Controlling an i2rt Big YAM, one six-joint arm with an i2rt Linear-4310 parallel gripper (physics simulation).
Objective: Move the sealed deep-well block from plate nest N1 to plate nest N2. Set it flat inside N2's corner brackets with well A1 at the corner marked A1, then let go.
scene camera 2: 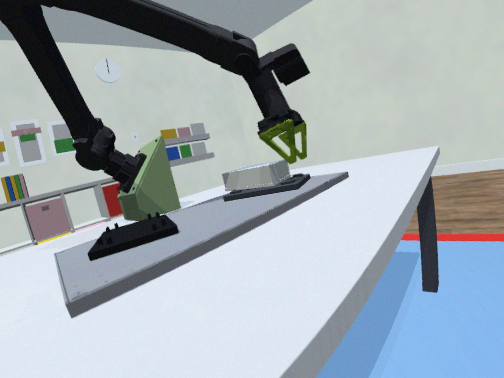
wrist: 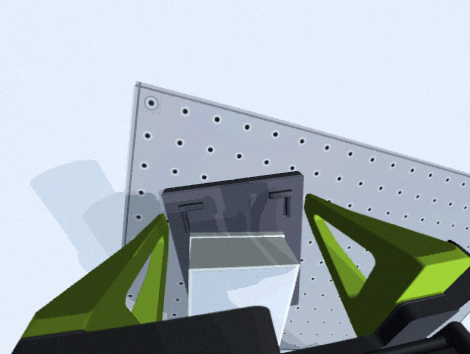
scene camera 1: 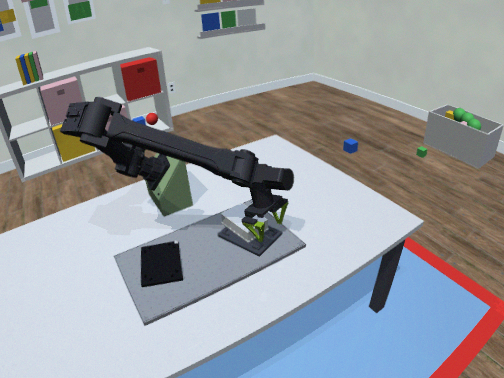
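Seen in the pictures: gripper, fingertip midpoint: (scene camera 2: pixel 299 160) (wrist: pixel 237 210) (scene camera 1: pixel 270 232); arm's base at its link origin: (scene camera 2: pixel 134 174) (scene camera 1: pixel 159 172).
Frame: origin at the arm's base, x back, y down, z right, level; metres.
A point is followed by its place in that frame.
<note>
The sealed block (scene camera 1: pixel 235 228) {x -0.330, y 0.081, z -0.150 m} (scene camera 2: pixel 256 178) {x -0.352, y 0.084, z -0.156 m} (wrist: pixel 240 290) {x -0.352, y 0.061, z -0.201 m} is pale, with a shiny top. It sits on the dark grey nest (scene camera 1: pixel 259 247) {x -0.423, y 0.100, z -0.184 m} (scene camera 2: pixel 301 181) {x -0.431, y 0.107, z -0.199 m} (wrist: pixel 232 197) {x -0.405, y 0.104, z -0.223 m}, apart from the two L-shaped brackets that show in the wrist view. Whether it lies fully flat is unclear. The black nest (scene camera 1: pixel 161 264) {x -0.351, y 0.104, z 0.099 m} (scene camera 2: pixel 135 236) {x -0.408, y 0.104, z 0.111 m} holds no block and has small upright corner brackets; a small pale mark is at one corner. No N1, N2 or A1 lettering is readable. My gripper (scene camera 1: pixel 270 231) {x -0.413, y 0.068, z -0.227 m} (scene camera 2: pixel 298 160) {x -0.413, y 0.068, z -0.227 m} (wrist: pixel 237 210) {x -0.413, y 0.068, z -0.227 m} is open, fingertips above the grey nest's bracketed end, nothing between them.
Both nests stand on a grey perforated board (scene camera 1: pixel 210 270) {x -0.427, y 0.116, z -0.025 m} (scene camera 2: pixel 200 235) {x -0.481, y 0.116, z 0.051 m} (wrist: pixel 225 135) {x -0.451, y 0.116, z -0.246 m} on the white table (scene camera 1: pixel 350 220) {x -0.435, y 0.129, z -0.520 m} (scene camera 2: pixel 280 280) {x -0.626, y 0.129, z 0.066 m}. The green arm mount (scene camera 1: pixel 172 192) {x -0.088, y 0.044, z -0.020 m} (scene camera 2: pixel 152 185) {x -0.088, y 0.046, z -0.020 m} stands behind the board, near the black nest. My arm reaches from there over the table.
</note>
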